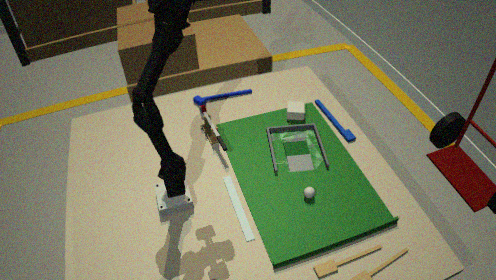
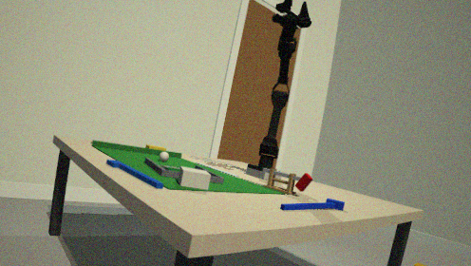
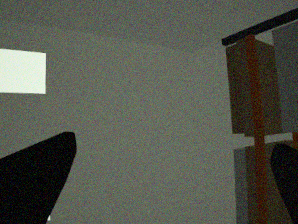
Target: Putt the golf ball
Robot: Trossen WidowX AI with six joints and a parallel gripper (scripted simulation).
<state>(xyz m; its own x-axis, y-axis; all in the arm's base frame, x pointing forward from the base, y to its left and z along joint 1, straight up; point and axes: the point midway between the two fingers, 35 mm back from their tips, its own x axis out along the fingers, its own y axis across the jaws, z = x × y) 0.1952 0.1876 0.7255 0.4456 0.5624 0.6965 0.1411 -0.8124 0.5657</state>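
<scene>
Right now my gripper tip is 320 mm to the left of the pale strip and 790 mm above it. The rest, counted from my gripper tip: red putter: 10 mm behind, 70 mm to the left, 740 mm below; blue putter: 90 mm ahead, 330 mm to the left, 780 mm below; green mat: 280 mm ahead, 220 mm to the right, 790 mm below.
</scene>
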